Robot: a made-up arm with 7 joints. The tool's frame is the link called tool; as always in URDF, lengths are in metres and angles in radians. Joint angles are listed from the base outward.
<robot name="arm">
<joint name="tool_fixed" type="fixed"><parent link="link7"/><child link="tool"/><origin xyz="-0.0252 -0.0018 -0.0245" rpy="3.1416 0 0"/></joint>
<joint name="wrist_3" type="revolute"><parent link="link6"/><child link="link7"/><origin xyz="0.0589 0.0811 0.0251" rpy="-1.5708 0 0"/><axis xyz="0 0 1"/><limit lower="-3.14" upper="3.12"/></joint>
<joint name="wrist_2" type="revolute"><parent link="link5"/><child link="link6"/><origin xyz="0.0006 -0.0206 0.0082" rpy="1.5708 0 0"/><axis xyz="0 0 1"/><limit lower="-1.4" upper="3.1"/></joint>
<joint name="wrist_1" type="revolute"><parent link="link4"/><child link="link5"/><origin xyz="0.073 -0.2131 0.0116" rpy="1.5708 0 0"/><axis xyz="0 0 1"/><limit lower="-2.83" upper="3.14"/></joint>
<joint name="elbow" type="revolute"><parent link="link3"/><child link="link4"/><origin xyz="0.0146 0.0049 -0.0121" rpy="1.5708 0 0"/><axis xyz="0 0 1"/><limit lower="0.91" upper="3.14"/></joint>
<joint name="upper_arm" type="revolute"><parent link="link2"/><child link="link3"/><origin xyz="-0.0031 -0.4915 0.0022" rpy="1.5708 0 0"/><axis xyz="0 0 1"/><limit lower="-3.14" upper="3.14"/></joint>
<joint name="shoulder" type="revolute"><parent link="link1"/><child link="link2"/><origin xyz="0.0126 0.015 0.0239" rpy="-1.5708 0 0"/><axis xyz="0 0 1"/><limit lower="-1.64" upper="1.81"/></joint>
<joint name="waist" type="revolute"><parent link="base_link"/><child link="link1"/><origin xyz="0.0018 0.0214 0.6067" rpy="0 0 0"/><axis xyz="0 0 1"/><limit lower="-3.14" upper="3.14"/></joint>
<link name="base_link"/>
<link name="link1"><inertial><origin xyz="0.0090 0.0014 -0.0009"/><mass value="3.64"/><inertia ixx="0.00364" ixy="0" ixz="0" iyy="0.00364" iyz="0" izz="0.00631"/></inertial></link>
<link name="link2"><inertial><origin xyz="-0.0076 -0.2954 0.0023"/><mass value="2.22"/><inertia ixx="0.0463" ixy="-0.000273" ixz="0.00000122" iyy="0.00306" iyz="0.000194" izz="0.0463"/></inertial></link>
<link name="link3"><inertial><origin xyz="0.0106 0.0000 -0.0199"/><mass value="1.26"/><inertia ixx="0.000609" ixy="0" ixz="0" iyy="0.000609" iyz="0" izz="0.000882"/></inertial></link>
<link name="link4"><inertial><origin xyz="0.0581 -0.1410 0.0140"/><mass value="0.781"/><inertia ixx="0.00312" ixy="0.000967" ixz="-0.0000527" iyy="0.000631" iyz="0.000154" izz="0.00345"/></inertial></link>
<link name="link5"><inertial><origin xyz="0.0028 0.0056 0.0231"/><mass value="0.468"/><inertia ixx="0.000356" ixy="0" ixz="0" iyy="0.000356" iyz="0" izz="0.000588"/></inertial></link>
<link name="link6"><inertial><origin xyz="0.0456 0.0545 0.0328"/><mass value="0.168"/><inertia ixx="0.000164" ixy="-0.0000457" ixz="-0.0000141" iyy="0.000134" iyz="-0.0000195" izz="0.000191"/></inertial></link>
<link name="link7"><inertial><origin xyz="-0.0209 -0.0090 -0.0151"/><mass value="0.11"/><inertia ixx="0.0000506" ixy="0" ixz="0" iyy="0.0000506" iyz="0" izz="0.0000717"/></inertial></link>
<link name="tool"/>
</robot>
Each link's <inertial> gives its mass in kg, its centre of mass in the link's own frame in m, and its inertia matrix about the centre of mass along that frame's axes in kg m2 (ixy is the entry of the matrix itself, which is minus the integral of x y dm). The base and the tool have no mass. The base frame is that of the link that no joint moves.
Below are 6 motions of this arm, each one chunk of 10 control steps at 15 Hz.
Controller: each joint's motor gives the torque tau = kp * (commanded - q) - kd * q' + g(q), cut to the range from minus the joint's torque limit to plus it. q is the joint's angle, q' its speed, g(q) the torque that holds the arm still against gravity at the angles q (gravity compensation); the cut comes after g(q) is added. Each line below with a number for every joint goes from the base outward.
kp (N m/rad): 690 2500 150 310 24 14 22
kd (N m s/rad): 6 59 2.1 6.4 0.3 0.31 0.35
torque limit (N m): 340 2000 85 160 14 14 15
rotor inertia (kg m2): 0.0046 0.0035 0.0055 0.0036 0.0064 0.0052 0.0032
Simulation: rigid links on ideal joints. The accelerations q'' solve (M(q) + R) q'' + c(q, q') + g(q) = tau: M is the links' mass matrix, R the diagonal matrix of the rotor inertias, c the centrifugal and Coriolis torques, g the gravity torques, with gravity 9.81 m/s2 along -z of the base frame. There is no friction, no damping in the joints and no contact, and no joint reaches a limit. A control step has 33 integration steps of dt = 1/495 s. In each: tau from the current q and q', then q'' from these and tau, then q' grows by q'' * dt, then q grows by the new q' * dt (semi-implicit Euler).
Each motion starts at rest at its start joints. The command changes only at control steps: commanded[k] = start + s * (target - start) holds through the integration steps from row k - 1 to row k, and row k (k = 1, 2, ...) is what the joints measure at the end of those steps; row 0 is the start. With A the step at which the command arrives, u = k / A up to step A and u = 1 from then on. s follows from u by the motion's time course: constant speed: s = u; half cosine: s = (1 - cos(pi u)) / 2; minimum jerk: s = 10 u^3 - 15 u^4 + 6 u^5; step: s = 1 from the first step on.
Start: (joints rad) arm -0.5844 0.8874 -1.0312 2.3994 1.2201 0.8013 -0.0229
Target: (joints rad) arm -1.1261 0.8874 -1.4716 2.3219 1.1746 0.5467 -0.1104
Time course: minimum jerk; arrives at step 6
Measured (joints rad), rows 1 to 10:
1: -0.6062 0.8872 -1.0474 2.3978 1.2181 0.7930 -0.0260
2: -0.7221 0.8873 -1.1281 2.3834 1.2090 0.7461 -0.0414
3: -0.9250 0.8880 -1.2626 2.3446 1.1949 0.6632 -0.0685
4: -1.0888 0.8861 -1.3930 2.3126 1.1835 0.5890 -0.0951
5: -1.1409 0.8853 -1.4643 2.3103 1.1771 0.5473 -0.1091
6: -1.1235 0.8872 -1.4717 2.3213 1.1741 0.5456 -0.1104
7: -1.1179 0.8877 -1.4705 2.3263 1.1744 0.5461 -0.1099
8: -1.1312 0.8873 -1.4721 2.3204 1.1747 0.5467 -0.1106
9: -1.1288 0.8873 -1.4720 2.3199 1.1746 0.5476 -0.1106
10: -1.1219 0.8875 -1.4712 2.3236 1.1745 0.5462 -0.1102

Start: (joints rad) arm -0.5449 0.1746 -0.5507 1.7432 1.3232 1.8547 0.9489
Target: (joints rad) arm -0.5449 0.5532 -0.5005 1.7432 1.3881 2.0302 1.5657
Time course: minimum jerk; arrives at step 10
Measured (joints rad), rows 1 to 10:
1: -0.5449 0.1780 -0.5500 1.7427 1.3239 1.8556 0.9544
2: -0.5449 0.1976 -0.5454 1.7402 1.3273 1.8616 0.9859
3: -0.5448 0.2389 -0.5361 1.7369 1.3337 1.8776 1.0522
4: -0.5453 0.2987 -0.5249 1.7340 1.3437 1.9029 1.1487
5: -0.5458 0.3686 -0.5131 1.7325 1.3553 1.9342 1.2620
6: -0.5460 0.4378 -0.5029 1.7327 1.3668 1.9668 1.3746
7: -0.5459 0.4955 -0.4966 1.7344 1.3765 1.9953 1.4690
8: -0.5455 0.5340 -0.4949 1.7372 1.3833 2.0158 1.5326
9: -0.5450 0.5513 -0.4969 1.7405 1.3869 2.0268 1.5616
10: -0.5449 0.5534 -0.5000 1.7428 1.3880 2.0299 1.5659

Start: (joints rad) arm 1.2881 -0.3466 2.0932 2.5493 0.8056 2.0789 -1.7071
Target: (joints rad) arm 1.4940 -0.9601 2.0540 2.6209 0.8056 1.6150 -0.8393
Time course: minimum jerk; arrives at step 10
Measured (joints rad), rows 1 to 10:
1: 1.2908 -0.3523 2.0943 2.5496 0.8055 2.0744 -1.6996
2: 1.3054 -0.3847 2.0988 2.5512 0.8046 2.0486 -1.6564
3: 1.3323 -0.4523 2.1020 2.5553 0.8021 1.9959 -1.5644
4: 1.3677 -0.5497 2.1012 2.5627 0.8002 1.9213 -1.4296
5: 1.4068 -0.6632 2.0963 2.5736 0.8002 1.8366 -1.2702
6: 1.4441 -0.7753 2.0880 2.5870 0.8013 1.7546 -1.1111
7: 1.4739 -0.8685 2.0778 2.6004 0.8028 1.6868 -0.9772
8: 1.4918 -0.9303 2.0677 2.6114 0.8044 1.6412 -0.8869
9: 1.4967 -0.9575 2.0593 2.6182 0.8055 1.6197 -0.8454
10: 1.4938 -0.9605 2.0544 2.6206 0.8056 1.6155 -0.8391

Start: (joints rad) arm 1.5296 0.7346 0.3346 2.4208 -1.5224 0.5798 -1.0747
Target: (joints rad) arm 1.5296 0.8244 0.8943 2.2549 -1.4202 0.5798 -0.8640
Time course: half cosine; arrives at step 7
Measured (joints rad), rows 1 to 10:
1: 1.5299 0.7394 0.3620 2.4117 -1.5147 0.5788 -1.0639
2: 1.5322 0.7526 0.4400 2.3868 -1.4957 0.5756 -1.0339
3: 1.5347 0.7710 0.5529 2.3523 -1.4720 0.5721 -0.9912
4: 1.5350 0.7907 0.6772 2.3157 -1.4483 0.5708 -0.9442
5: 1.5345 0.8082 0.7896 2.2834 -1.4291 0.5715 -0.9022
6: 1.5335 0.8202 0.8678 2.2613 -1.4184 0.5734 -0.8734
7: 1.5313 0.8245 0.8951 2.2540 -1.4184 0.5774 -0.8636
8: 1.5287 0.8244 0.8939 2.2550 -1.4208 0.5804 -0.8640
9: 1.5289 0.8244 0.8938 2.2552 -1.4203 0.5805 -0.8640
10: 1.5304 0.8244 0.8947 2.2547 -1.4201 0.5794 -0.8640

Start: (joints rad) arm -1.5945 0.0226 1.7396 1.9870 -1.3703 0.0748 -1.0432
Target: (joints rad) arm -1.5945 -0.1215 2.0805 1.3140 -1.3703 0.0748 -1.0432
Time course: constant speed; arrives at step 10
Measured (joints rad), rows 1 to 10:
1: -1.5913 0.0074 1.7823 1.9158 -1.3812 0.0826 -1.0420
2: -1.5908 -0.0084 1.8206 1.8486 -1.3752 0.0717 -1.0422
3: -1.5920 -0.0219 1.8499 1.7813 -1.3784 0.0784 -1.0420
4: -1.5915 -0.0365 1.8858 1.7139 -1.3772 0.0772 -1.0421
5: -1.5916 -0.0510 1.9201 1.6465 -1.3773 0.0764 -1.0421
6: -1.5918 -0.0653 1.9534 1.5792 -1.3775 0.0774 -1.0420
7: -1.5918 -0.0797 1.9878 1.5119 -1.3773 0.0771 -1.0420
8: -1.5918 -0.0941 2.0219 1.4446 -1.3773 0.0771 -1.0420
9: -1.5919 -0.1085 2.0558 1.3773 -1.3773 0.0772 -1.0420
10: -1.5919 -0.1229 2.0899 1.3100 -1.3772 0.0772 -1.0420

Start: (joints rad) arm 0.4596 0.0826 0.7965 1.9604 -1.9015 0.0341 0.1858
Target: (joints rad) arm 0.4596 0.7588 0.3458 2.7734 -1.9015 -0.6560 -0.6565
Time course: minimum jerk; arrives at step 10
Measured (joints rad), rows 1 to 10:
1: 0.4589 0.0885 0.7909 1.9670 -1.9001 0.0266 0.1784
2: 0.4552 0.1225 0.7600 2.0049 -1.8953 -0.0120 0.1362
3: 0.4498 0.1956 0.7010 2.0860 -1.8938 -0.0823 0.0467
4: 0.4461 0.3020 0.6275 2.2055 -1.8945 -0.1852 -0.0837
5: 0.4462 0.4268 0.5497 2.3482 -1.8995 -0.3073 -0.2372
6: 0.4489 0.5504 0.4751 2.4946 -1.9048 -0.4328 -0.3906
7: 0.4525 0.6538 0.4123 2.6223 -1.9067 -0.5421 -0.5202
8: 0.4557 0.7232 0.3689 2.7133 -1.9060 -0.6167 -0.6084
9: 0.4581 0.7547 0.3486 2.7603 -1.9038 -0.6507 -0.6497
10: 0.4595 0.7591 0.3457 2.7724 -1.9017 -0.6559 -0.6566

